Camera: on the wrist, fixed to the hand. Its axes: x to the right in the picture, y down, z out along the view.
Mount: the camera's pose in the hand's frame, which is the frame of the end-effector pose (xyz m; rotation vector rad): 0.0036 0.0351 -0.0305 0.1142 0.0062 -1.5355
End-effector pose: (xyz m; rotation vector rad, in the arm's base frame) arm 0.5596 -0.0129 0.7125 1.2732 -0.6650 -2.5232
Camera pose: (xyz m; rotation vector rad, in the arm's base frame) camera 0.5823 -0.0536 0.7116 -1.1409 -0.2256 1.6411
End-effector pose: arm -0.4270 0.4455 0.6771 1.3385 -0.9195 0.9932
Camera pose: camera -0.4599 0.4755 0.6910 1.5988 0.3108 -0.1698
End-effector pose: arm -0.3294 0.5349 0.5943 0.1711 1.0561 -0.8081
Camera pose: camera -0.3268 0.5729 0.5673 -0.6413 1.0347 -2.2270
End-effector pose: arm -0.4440 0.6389 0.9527 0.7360 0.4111 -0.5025
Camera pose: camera -0.4267 0.6820 0.9489 0.4034 0.9336 -1.9675
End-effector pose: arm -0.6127 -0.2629 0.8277 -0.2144 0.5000 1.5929
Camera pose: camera -0.6524 -0.2736 0.8057 -0.3826 0.2653 0.0657
